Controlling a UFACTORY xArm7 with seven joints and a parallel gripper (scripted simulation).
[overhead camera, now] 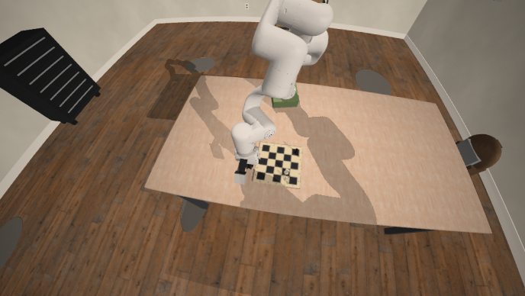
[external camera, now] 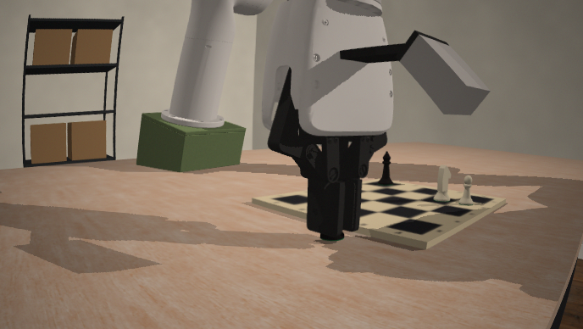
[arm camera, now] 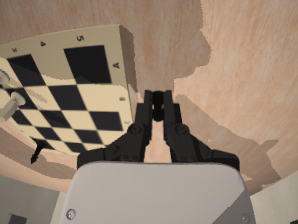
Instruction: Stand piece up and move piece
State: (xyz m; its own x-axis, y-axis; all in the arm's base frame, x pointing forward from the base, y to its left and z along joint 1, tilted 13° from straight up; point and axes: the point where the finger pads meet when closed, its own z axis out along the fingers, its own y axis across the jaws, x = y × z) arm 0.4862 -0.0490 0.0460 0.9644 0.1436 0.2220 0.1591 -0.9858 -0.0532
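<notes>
Right now the black pawn is 1 cm below my hand. The rest, counted from my hand: chessboard (13 cm to the left, 6 cm behind, 3 cm below); then white pawn (18 cm to the left, 1 cm below, 1 cm ahead); then white knight (18 cm to the left, 2 cm behind, 1 cm below).
</notes>
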